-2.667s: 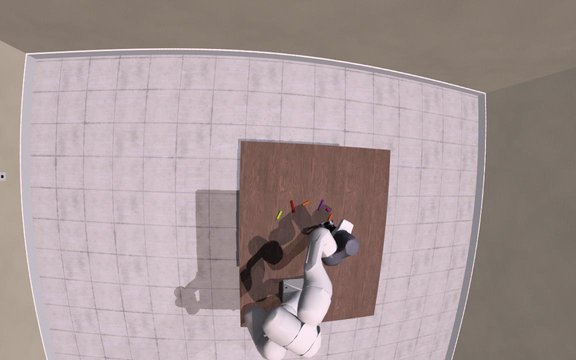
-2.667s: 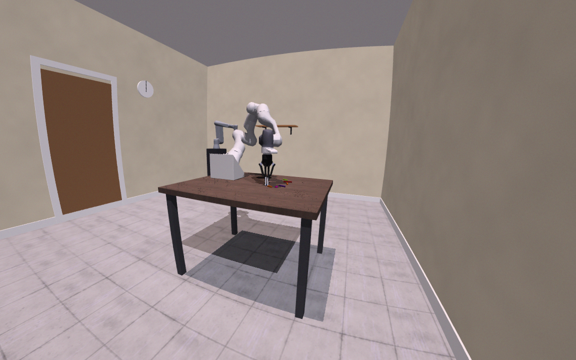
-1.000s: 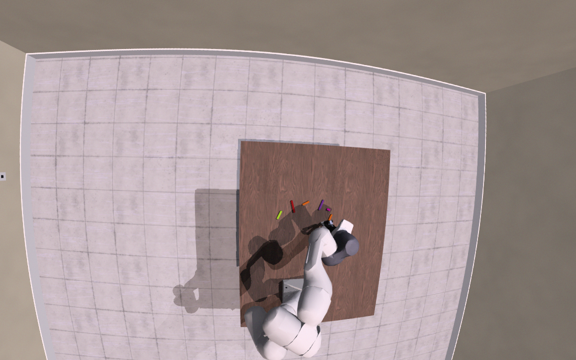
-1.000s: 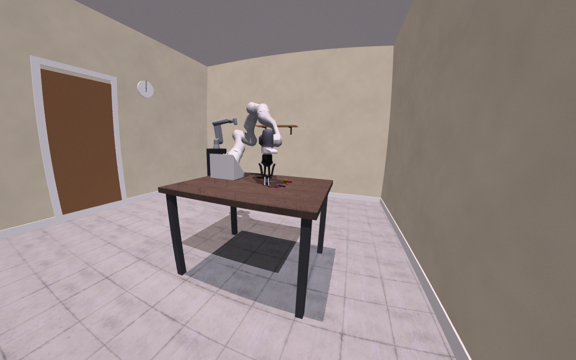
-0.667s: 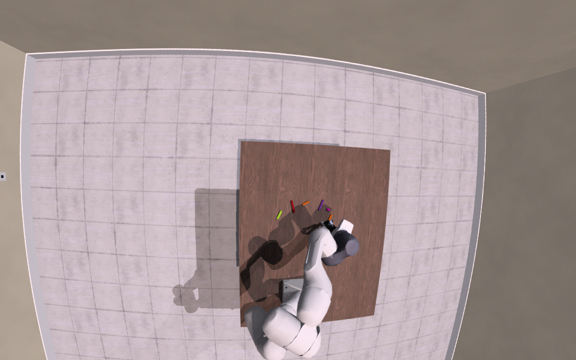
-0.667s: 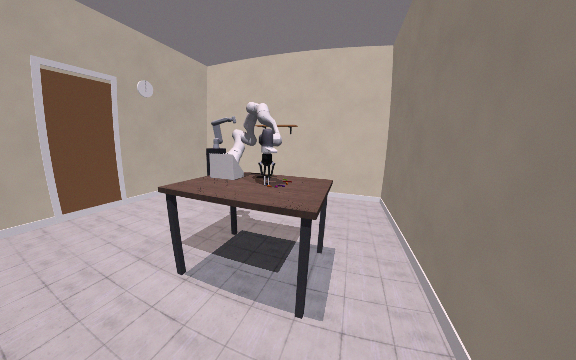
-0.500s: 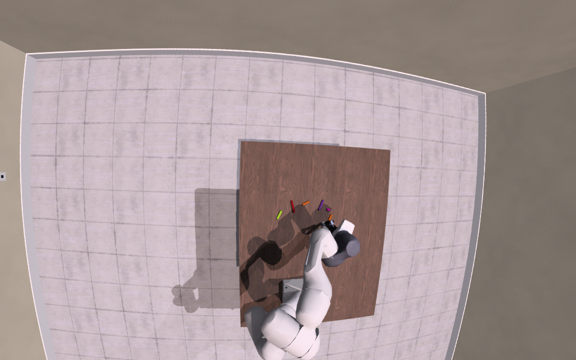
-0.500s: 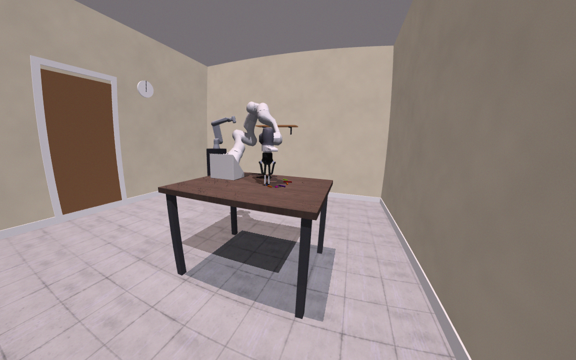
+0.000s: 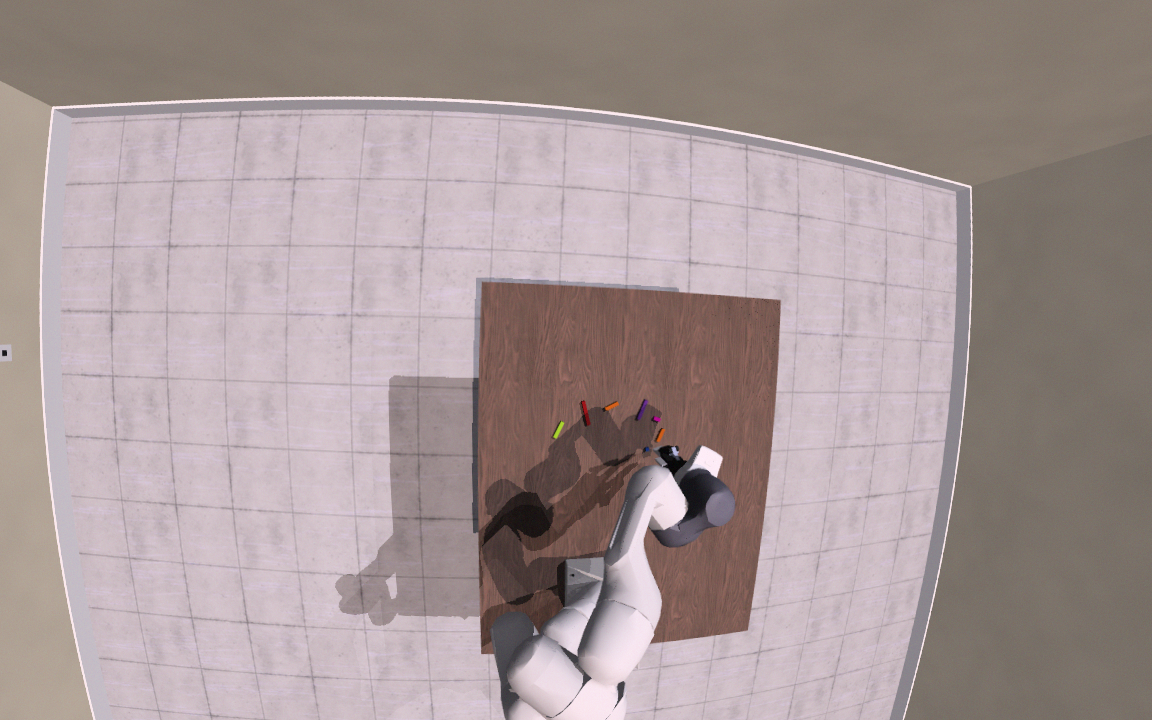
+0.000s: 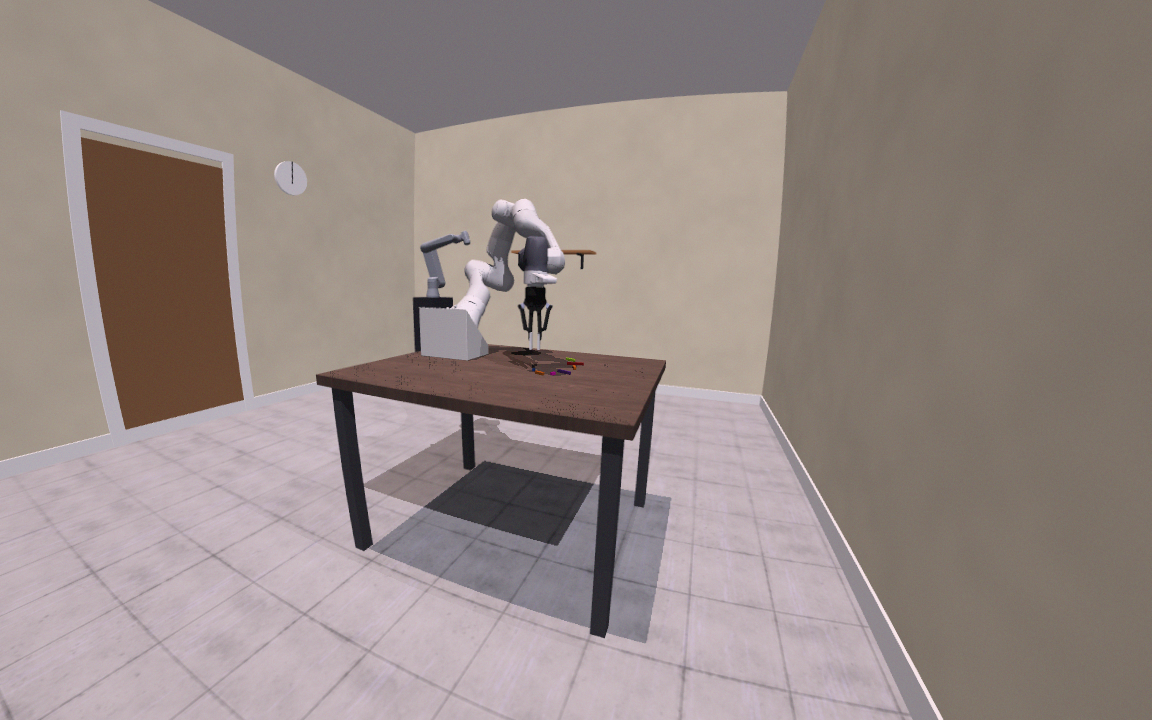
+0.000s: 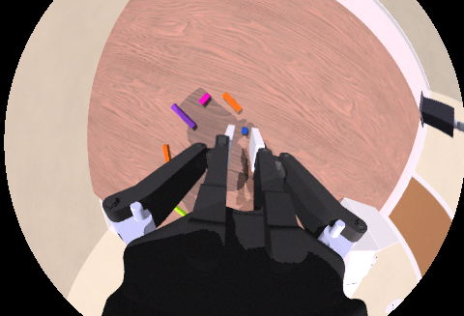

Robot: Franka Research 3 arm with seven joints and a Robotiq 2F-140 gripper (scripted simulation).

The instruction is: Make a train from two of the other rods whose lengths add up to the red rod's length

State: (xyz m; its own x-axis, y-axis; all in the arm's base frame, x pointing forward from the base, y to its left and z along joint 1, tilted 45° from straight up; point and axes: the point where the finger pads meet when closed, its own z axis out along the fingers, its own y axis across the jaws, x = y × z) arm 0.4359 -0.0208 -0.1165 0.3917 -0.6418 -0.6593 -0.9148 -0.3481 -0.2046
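The purple rod lies 110 mm ahead of my hand, 40 mm to the left of it and 110 mm below it. Also, from my hand: small blue rod: 10 mm behind, 10 mm to the left, 110 mm below; then magenta rod: 80 mm ahead, 10 mm to the right, 110 mm below; then red rod: 80 mm ahead, 200 mm to the left, 110 mm below.
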